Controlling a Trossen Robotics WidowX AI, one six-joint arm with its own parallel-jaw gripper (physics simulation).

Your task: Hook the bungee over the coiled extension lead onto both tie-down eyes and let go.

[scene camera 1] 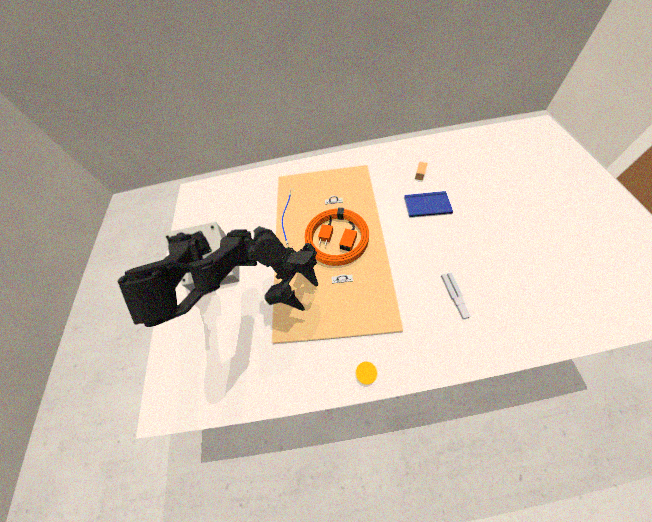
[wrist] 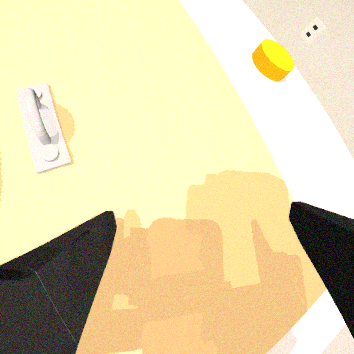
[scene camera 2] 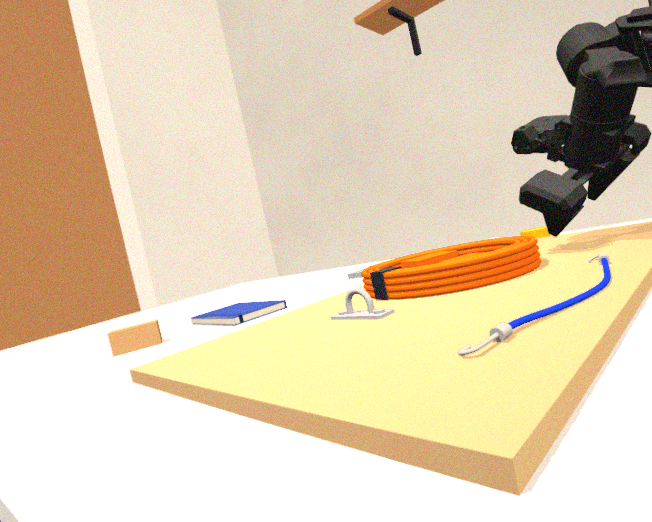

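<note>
The blue bungee lies slightly curved on the wooden board, beside the coil, with a pale hook at each end. The orange coiled lead lies flat between two tie-down eyes. One eye is at the black-strap side; the other eye is at the opposite side and is hidden in scene camera 2. My gripper is open and empty, above the board, to one side of that second eye and away from the bungee.
A yellow disc lies on the table beyond the board's end. A blue book, a small wooden block and a grey tool lie past the board's far long edge.
</note>
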